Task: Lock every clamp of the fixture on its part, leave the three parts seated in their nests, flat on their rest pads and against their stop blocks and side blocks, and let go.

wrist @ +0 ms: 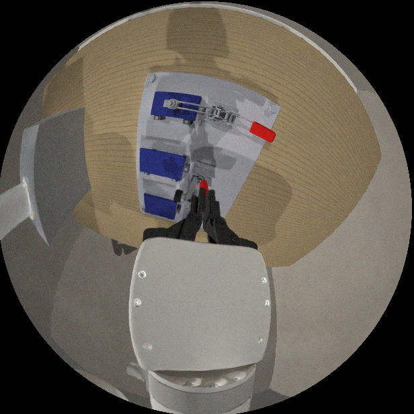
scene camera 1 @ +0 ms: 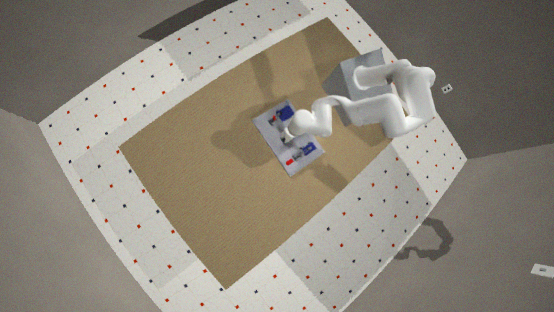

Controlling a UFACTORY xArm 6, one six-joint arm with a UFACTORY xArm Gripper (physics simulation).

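Frame: origin at the arm's base, x left, y ahead, z down, level; millimetres.
Where they show: arm's base, origin of its link: (scene camera 1: 361, 78).
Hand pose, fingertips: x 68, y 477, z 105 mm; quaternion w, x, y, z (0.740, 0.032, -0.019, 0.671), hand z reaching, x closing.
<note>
Each offset is from my fingertips to the top centre of the thing. Level surfaces: height alone.
The grey fixture plate {dx -12, dy -36, dz +93 mm} (scene camera 1: 274, 144) (wrist: 245, 162) bears three blue parts. The part at the top of the wrist view (wrist: 159, 111) has its clamp arm lying across it, with the red handle {dx +102, dy +46, dz +46 mm} (scene camera 1: 289, 162) (wrist: 262, 131) stretched outward. The middle part (wrist: 161, 163) has no clamp arm over it; its clamp's red handle (wrist: 204, 185) shows end-on at my fingertips, and a black pad (wrist: 178, 195) stands off the part. The lowest part {dx -123, dy -79, dz +72 mm} (wrist: 160, 206) (scene camera 1: 286, 112) is uncovered; its red handle (scene camera 1: 272, 119) shows in the scene view. My gripper (wrist: 204, 197) is shut and empty, at the middle handle; contact is unclear.
The plate lies on the brown table top {dz +107 mm} (scene camera 1: 200, 185) (wrist: 320, 150). The grey robot base block (scene camera 1: 365, 62) (wrist: 60, 165) stands beside it. My arm (scene camera 1: 360, 110) reaches over the plate and hides its middle in the scene view. The fingers hide the lowest clamp's surroundings in the wrist view.
</note>
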